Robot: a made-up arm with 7 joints.
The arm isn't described. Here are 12 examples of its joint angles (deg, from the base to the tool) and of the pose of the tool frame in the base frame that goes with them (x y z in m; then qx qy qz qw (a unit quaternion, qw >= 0)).
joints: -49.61 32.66 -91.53 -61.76 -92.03 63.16 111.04
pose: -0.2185 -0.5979 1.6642 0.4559 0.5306 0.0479 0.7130
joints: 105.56 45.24 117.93 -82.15 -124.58 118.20 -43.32
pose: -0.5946 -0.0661 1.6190 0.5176 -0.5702 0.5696 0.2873
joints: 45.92 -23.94 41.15 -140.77 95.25 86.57 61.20
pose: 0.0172 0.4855 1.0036 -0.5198 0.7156 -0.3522 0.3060
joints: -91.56 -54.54 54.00 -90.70 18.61 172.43 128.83
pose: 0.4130 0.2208 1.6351 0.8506 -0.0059 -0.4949 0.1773
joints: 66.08 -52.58 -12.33 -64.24 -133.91 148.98 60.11
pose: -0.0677 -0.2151 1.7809 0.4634 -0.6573 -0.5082 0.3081
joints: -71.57 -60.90 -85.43 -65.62 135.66 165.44 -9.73
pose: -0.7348 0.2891 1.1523 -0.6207 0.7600 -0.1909 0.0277
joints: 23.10 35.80 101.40 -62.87 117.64 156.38 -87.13
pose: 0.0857 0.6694 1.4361 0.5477 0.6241 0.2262 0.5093
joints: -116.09 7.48 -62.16 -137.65 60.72 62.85 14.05
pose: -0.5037 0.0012 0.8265 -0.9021 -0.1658 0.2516 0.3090
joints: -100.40 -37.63 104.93 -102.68 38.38 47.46 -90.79
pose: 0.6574 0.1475 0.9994 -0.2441 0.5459 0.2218 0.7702
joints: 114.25 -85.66 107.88 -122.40 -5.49 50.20 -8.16
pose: -0.5220 -0.3164 0.8399 -0.0742 -0.8167 0.0273 0.5717
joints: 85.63 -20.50 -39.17 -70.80 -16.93 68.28 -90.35
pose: 0.4780 0.1110 1.6851 -0.3537 -0.1579 0.3455 0.8547
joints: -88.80 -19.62 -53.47 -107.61 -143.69 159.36 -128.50
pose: -0.4405 -0.3653 1.2540 -0.4174 0.6979 0.3559 0.4604
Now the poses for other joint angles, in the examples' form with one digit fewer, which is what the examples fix.
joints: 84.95 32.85 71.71 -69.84 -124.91 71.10 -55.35
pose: -0.516 0.602 1.466 -0.323 -0.795 0.220 0.464
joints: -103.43 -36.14 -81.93 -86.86 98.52 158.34 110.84
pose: -0.561 0.465 1.248 0.767 -0.415 0.477 0.107
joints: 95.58 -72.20 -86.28 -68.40 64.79 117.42 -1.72
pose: 0.671 -0.632 1.062 0.772 0.503 -0.081 0.380
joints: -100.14 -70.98 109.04 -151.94 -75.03 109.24 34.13
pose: 0.449 -0.167 0.720 -0.924 -0.245 -0.284 0.074
